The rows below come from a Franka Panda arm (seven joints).
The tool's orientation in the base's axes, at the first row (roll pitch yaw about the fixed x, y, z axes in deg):
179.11, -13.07, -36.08
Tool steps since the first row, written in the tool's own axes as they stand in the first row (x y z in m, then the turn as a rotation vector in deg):
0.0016, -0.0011, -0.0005, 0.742, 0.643, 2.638
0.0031, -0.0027, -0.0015, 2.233, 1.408, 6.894
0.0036, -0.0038, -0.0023, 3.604, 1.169, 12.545
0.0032, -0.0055, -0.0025, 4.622, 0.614, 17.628
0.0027, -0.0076, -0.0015, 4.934, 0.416, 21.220
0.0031, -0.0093, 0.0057, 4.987, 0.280, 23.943
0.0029, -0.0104, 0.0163, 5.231, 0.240, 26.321
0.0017, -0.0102, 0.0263, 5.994, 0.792, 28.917
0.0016, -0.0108, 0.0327, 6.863, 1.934, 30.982
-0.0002, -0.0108, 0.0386, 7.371, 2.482, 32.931
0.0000, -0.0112, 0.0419, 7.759, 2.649, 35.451
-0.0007, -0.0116, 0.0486, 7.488, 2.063, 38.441
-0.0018, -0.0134, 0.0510, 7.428, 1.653, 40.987
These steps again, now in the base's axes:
0.0018, 0.0000, 0.0008, 0.662, -1.328, -2.392
0.0038, 0.0006, 0.0021, 2.122, -3.420, -6.188
0.0047, 0.0013, 0.0030, 4.323, -4.838, -11.386
0.0053, 0.0030, 0.0031, 6.336, -5.715, -16.115
0.0064, 0.0048, 0.0020, 7.322, -6.258, -19.546
0.0089, 0.0049, -0.0050, 7.917, -6.575, -22.188
0.0113, 0.0043, -0.0154, 8.545, -7.030, -24.449
0.0119, 0.0034, -0.0254, 9.270, -8.291, -26.797
0.0133, 0.0030, -0.0317, 9.637, -10.010, -28.594
0.0129, 0.0032, -0.0378, 10.051, -11.028, -30.370
0.0139, 0.0029, -0.0410, 10.695, -11.752, -32.734
0.0147, 0.0027, -0.0477, 11.348, -11.560, -35.716
0.0154, 0.0044, -0.0503, 11.985, -11.566, -38.216

